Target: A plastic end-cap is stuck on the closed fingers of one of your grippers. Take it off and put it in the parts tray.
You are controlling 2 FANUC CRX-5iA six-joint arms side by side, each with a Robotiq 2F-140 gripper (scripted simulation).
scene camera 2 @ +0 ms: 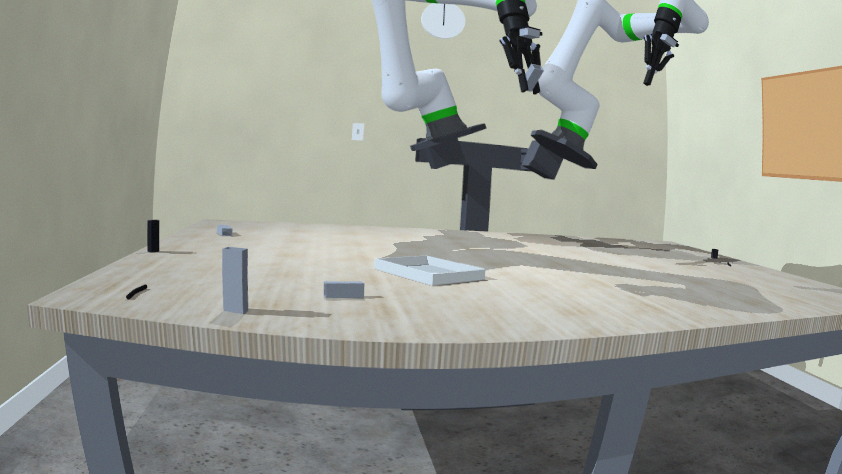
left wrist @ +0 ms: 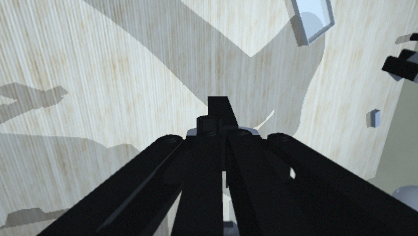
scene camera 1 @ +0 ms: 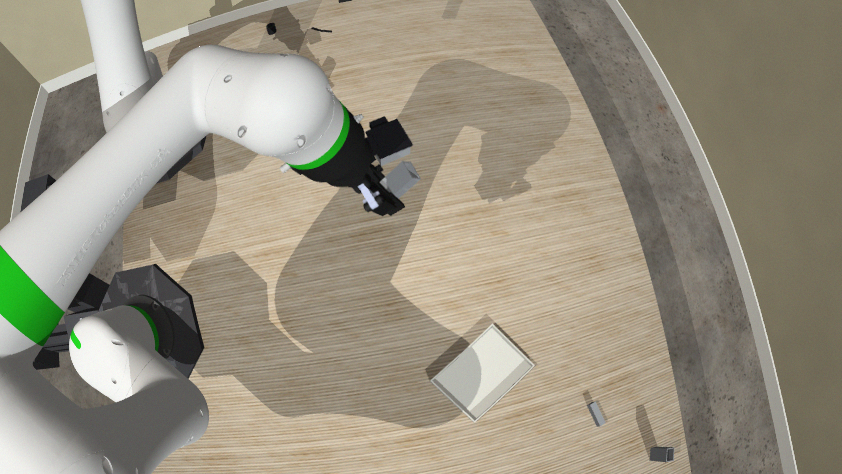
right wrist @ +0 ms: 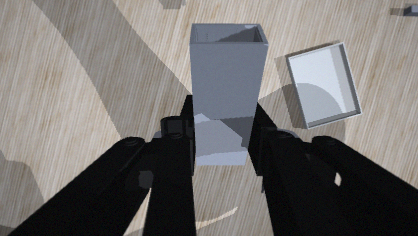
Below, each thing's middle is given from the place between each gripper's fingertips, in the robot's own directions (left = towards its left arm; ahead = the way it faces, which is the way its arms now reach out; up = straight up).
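Scene:
The white parts tray (scene camera 1: 486,369) is far below my right hand (scene camera 1: 391,199), far to the right of it and a fair way ahead of it. As for the end-cap (scene camera 1: 404,176), I find it 10 mm above my right hand, 10 mm to the left of it and 20 mm ahead of it.
Counted from my left hand (scene camera 2: 646,84), the tray is far below, far to the right and a good way ahead. The end-cap is 420 mm to the right of my left hand, while being 60 mm ahead of it and 90 mm below it.

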